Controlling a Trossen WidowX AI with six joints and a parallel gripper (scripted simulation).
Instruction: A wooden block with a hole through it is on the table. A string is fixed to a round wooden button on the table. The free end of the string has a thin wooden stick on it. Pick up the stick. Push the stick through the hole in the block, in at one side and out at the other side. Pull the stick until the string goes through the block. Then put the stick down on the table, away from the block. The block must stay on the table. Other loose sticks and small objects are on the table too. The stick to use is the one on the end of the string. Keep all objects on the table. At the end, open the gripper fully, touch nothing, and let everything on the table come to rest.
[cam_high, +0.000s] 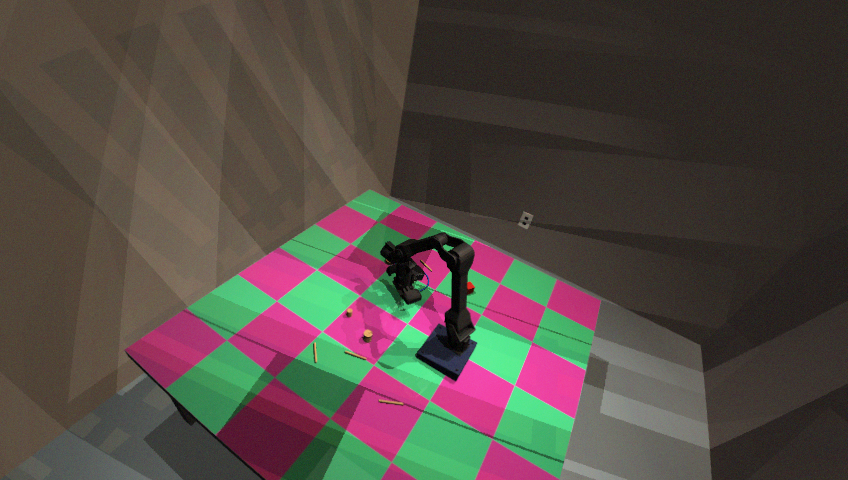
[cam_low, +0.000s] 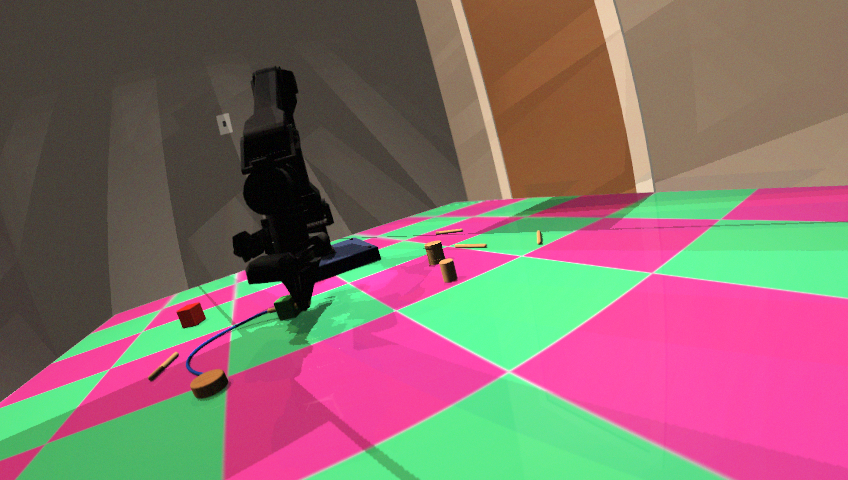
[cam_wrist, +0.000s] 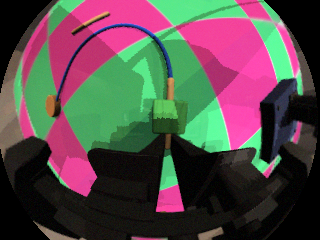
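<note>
Right now my gripper tip is 2 cm to the left of the green block, 1 cm below it and 1 cm past it. The rest, counted from my gripper tip: red cube (23 cm to the right, 16 cm behind, 1 cm above); round wooden button (17 cm ahead, 11 cm to the right).
</note>
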